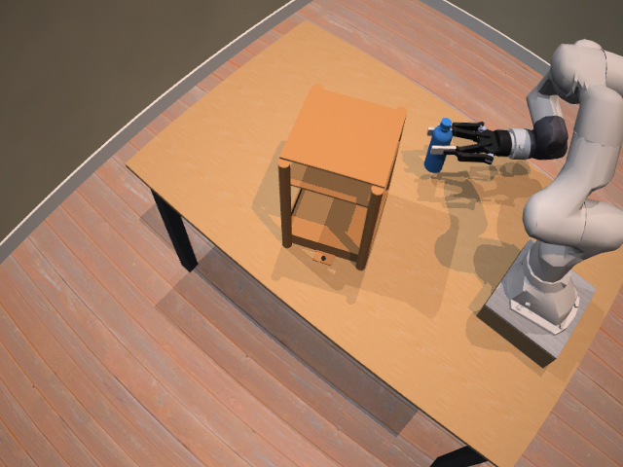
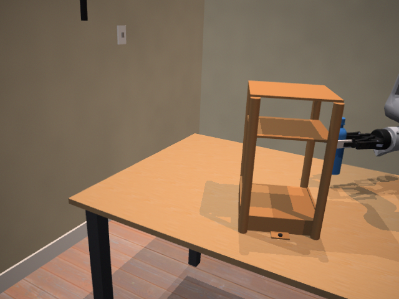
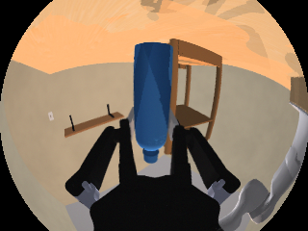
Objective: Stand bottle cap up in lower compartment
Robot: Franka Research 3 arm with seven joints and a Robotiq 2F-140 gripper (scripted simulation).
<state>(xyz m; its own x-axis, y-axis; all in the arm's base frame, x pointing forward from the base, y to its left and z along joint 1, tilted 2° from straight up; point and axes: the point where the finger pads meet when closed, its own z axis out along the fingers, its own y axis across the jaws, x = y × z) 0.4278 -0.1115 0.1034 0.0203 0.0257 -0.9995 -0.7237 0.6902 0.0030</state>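
The shelving unit lies 290 mm to the left of my hand, 90 mm ahead of it and 10 mm above it.
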